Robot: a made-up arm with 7 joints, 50 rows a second.
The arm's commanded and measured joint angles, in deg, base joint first. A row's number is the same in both.
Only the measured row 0 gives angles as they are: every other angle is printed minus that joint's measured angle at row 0.
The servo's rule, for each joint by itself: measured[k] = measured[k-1] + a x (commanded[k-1-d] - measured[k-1]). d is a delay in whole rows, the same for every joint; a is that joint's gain. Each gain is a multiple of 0.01, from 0.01 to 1. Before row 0 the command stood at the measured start. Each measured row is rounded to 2 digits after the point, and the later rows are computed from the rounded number. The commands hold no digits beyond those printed.
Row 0, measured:
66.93, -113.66, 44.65, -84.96, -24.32, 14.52, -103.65
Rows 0 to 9, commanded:
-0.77, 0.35, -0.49, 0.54, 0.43, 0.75, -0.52
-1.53, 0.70, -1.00, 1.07, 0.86, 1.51, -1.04
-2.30, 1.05, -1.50, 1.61, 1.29, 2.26, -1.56
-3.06, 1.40, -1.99, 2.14, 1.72, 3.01, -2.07
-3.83, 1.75, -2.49, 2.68, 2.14, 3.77, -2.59
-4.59, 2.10, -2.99, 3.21, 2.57, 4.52, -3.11
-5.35, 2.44, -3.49, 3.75, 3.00, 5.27, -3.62
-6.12, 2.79, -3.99, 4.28, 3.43, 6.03, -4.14
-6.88, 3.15, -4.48, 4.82, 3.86, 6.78, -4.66
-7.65, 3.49, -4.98, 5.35, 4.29, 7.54, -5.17
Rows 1 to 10, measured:
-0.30, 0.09, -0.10, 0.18, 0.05, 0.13, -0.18
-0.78, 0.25, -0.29, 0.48, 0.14, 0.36, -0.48
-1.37, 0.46, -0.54, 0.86, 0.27, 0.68, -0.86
-2.03, 0.70, -0.84, 1.30, 0.43, 1.08, -1.28
-2.73, 0.97, -1.19, 1.77, 0.62, 1.54, -1.74
-3.46, 1.26, -1.57, 2.26, 0.83, 2.05, -2.22
-4.20, 1.57, -1.97, 2.77, 1.07, 2.60, -2.71
-4.95, 1.89, -2.39, 3.28, 1.33, 3.18, -3.21
-5.70, 2.22, -2.83, 3.80, 1.61, 3.79, -3.72
-6.46, 2.55, -3.28, 4.33, 1.90, 4.43, -4.23
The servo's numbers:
d 0
a 0.39 0.26 0.21 0.34 0.11 0.17 0.35

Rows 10 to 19, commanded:
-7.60, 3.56, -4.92, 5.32, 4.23, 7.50, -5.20
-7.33, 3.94, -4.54, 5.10, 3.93, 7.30, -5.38
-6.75, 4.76, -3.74, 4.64, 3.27, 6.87, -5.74
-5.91, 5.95, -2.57, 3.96, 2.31, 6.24, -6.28
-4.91, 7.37, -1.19, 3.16, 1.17, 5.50, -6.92
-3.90, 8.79, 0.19, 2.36, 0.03, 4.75, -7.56
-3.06, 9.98, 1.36, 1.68, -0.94, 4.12, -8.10
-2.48, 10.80, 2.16, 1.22, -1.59, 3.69, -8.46
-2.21, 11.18, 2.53, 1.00, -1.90, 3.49, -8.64
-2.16, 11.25, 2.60, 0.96, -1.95, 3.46, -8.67
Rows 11 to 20, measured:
-6.90, 2.81, -3.62, 4.67, 2.16, 4.95, -4.57
-7.07, 3.10, -3.81, 4.82, 2.35, 5.35, -4.85
-6.95, 3.53, -3.80, 4.76, 2.45, 5.61, -5.16
-6.54, 4.16, -3.54, 4.49, 2.43, 5.72, -5.55
-5.90, 4.99, -3.05, 4.04, 2.29, 5.68, -6.03
-5.12, 5.98, -2.37, 3.47, 2.04, 5.52, -6.57
-4.32, 7.02, -1.59, 2.86, 1.71, 5.28, -7.11
-3.60, 8.00, -0.80, 2.30, 1.35, 5.01, -7.58
-3.06, 8.83, -0.10, 1.86, 0.99, 4.75, -7.95
-2.71, 9.46, 0.47, 1.55, 0.67, 4.53, -8.20

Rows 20 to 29, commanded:
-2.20, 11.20, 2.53, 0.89, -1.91, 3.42, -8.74
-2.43, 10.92, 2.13, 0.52, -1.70, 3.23, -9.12
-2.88, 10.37, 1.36, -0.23, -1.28, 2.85, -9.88
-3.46, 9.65, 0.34, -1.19, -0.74, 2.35, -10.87
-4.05, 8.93, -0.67, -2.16, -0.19, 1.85, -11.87
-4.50, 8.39, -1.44, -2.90, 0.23, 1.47, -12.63
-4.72, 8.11, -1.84, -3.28, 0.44, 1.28, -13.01
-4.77, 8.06, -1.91, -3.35, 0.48, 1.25, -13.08
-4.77, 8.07, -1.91, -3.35, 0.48, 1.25, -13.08
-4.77, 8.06, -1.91, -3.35, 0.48, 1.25, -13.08
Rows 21 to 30, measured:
-2.51, 9.91, 0.90, 1.33, 0.39, 4.34, -8.39
-2.48, 10.17, 1.16, 1.05, 0.16, 4.15, -8.65
-2.64, 10.22, 1.20, 0.61, 0.00, 3.93, -9.08
-2.96, 10.07, 1.02, 0.00, -0.08, 3.66, -9.71
-3.39, 9.77, 0.67, -0.73, -0.09, 3.35, -10.47
-3.82, 9.41, 0.23, -1.47, -0.05, 3.03, -11.23
-4.17, 9.07, -0.20, -2.09, 0.00, 2.73, -11.85
-4.40, 8.81, -0.56, -2.52, 0.05, 2.48, -12.28
-4.54, 8.62, -0.84, -2.80, 0.10, 2.27, -12.56
-4.63, 8.47, -1.06, -2.99, 0.14, 2.10, -12.74

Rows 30 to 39, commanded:
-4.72, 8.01, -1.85, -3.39, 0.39, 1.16, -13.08
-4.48, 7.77, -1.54, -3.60, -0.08, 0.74, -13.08
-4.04, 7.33, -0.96, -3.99, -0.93, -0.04, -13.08
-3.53, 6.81, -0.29, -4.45, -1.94, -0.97, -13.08
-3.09, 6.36, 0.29, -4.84, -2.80, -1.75, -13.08
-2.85, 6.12, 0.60, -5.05, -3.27, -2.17, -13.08
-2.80, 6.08, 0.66, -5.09, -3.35, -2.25, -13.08
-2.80, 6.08, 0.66, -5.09, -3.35, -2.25, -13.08
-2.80, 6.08, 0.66, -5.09, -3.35, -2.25, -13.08
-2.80, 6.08, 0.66, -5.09, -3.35, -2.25, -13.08
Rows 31 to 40, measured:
-4.67, 8.35, -1.23, -3.13, 0.17, 1.94, -12.86
-4.60, 8.20, -1.30, -3.29, 0.14, 1.74, -12.94
-4.38, 7.97, -1.23, -3.53, 0.02, 1.44, -12.99
-4.05, 7.67, -1.03, -3.84, -0.20, 1.03, -13.02
-3.68, 7.33, -0.75, -4.18, -0.49, 0.56, -13.04
-3.36, 7.02, -0.47, -4.48, -0.80, 0.10, -13.05
-3.14, 6.78, -0.23, -4.69, -1.08, -0.30, -13.06
-3.01, 6.60, -0.04, -4.83, -1.33, -0.63, -13.07
-2.93, 6.46, 0.11, -4.92, -1.55, -0.91, -13.07
-2.88, 6.36, 0.23, -4.98, -1.75, -1.14, -13.07

